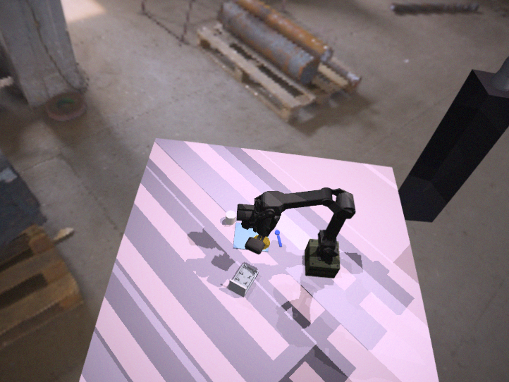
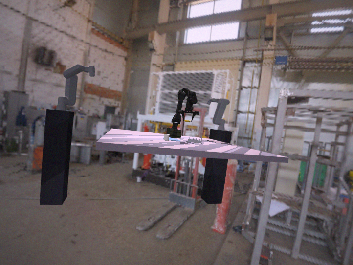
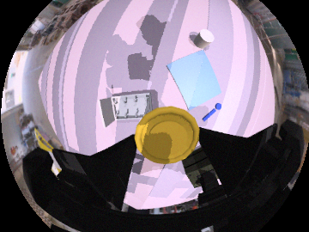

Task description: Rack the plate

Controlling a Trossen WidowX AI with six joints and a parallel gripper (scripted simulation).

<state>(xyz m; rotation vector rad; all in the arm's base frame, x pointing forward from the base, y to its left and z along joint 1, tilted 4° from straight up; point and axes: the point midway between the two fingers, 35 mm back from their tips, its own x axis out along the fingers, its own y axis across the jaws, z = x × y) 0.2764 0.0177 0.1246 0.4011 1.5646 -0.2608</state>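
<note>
Right now the grey dish rack is 15 cm below my gripper tip, 8 cm to the left of it and 5 cm ahead of it. Also, from my gripper tip: yellow plate (1 cm above); white cup (21 cm to the right, 15 cm below, 12 cm ahead); blue spoon (17 cm below, 15 cm to the right, 10 cm behind).
</note>
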